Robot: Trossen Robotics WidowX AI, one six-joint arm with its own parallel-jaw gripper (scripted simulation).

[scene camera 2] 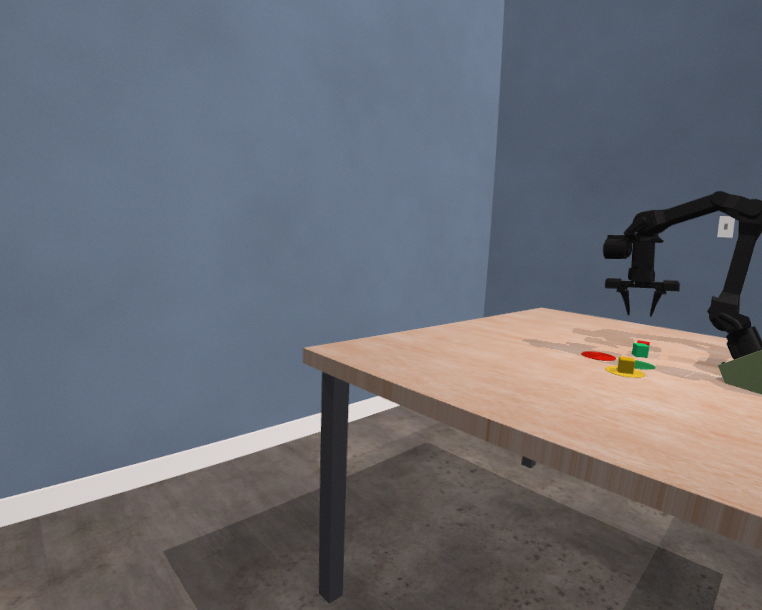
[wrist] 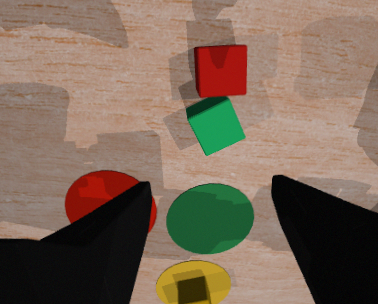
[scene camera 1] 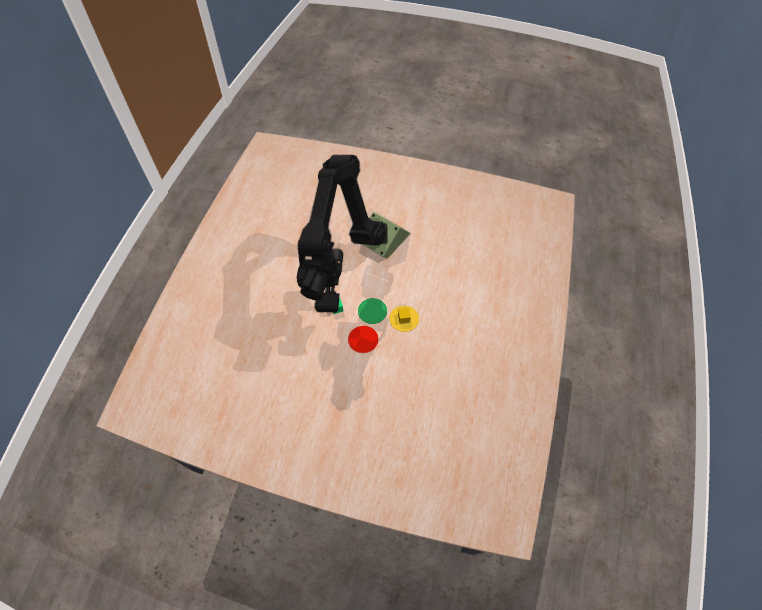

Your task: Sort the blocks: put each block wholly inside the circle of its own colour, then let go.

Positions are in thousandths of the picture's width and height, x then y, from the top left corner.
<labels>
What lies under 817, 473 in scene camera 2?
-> My gripper.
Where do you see a green circle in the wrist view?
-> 562, 719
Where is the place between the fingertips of my gripper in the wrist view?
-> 560, 620
</labels>
